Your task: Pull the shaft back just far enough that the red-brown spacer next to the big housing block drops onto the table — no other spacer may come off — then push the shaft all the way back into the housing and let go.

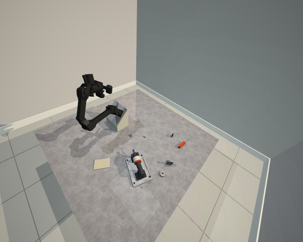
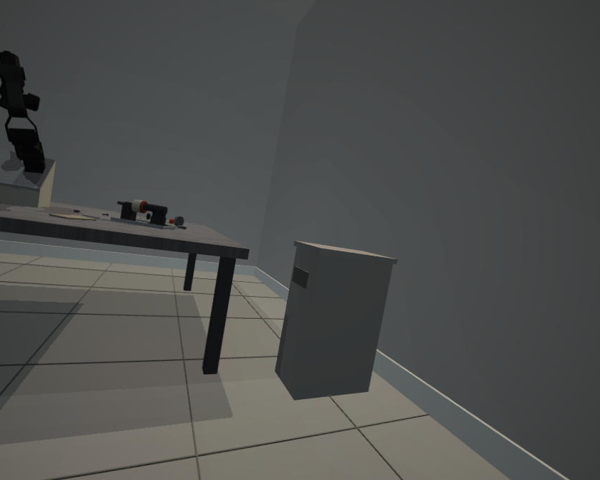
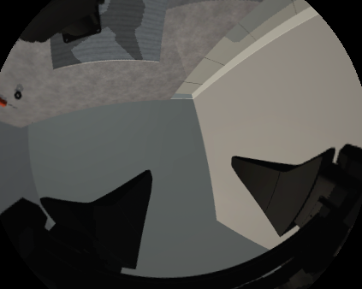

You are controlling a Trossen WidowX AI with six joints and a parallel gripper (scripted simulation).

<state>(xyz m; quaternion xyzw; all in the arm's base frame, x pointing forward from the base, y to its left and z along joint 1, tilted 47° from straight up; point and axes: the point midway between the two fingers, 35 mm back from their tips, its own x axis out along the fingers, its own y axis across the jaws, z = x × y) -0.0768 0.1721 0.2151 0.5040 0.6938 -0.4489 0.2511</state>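
The dark shaft is 54 cm ahead of my gripper tip, 34 cm below it and 21 cm to the right of it. The rest, counted from my gripper tip: black piece 62 cm ahead, 40 cm below, 25 cm to the left; then beige card 42 cm below, 39 cm to the right, 33 cm ahead; then red-brown spacer 56 cm ahead, 34 cm below, 22 cm to the right.
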